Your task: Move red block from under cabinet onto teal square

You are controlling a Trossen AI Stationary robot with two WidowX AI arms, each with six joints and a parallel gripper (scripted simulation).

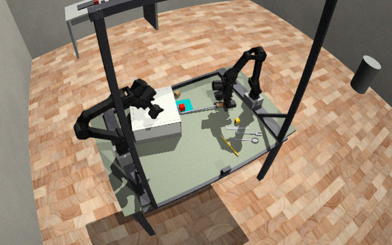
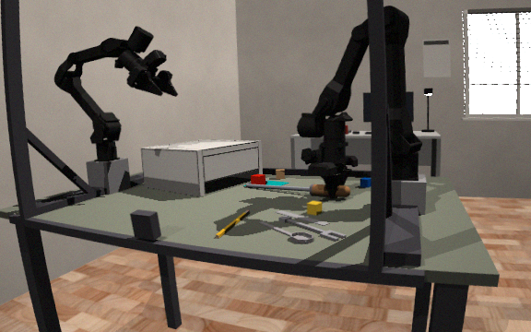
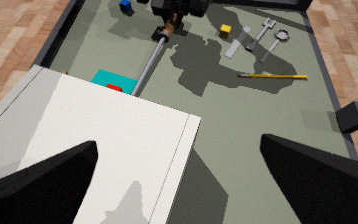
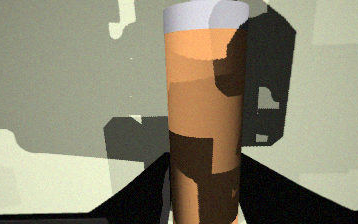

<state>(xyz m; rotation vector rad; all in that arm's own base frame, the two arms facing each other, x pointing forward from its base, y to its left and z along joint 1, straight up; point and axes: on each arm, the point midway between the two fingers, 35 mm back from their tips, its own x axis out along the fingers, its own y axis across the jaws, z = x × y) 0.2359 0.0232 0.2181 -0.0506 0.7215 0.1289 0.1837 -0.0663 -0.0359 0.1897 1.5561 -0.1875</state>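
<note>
The hook tool is 7 cm ahead of my right hand, 13 cm to the left of it and 2 cm below it. From my right hand the other things lie so: teal square: 13 cm ahead, 25 cm to the left, 4 cm below; blue cube: 15 cm ahead, 7 cm to the right, 2 cm below; yellow cube: 15 cm behind, 2 cm to the left, 2 cm below.
</note>
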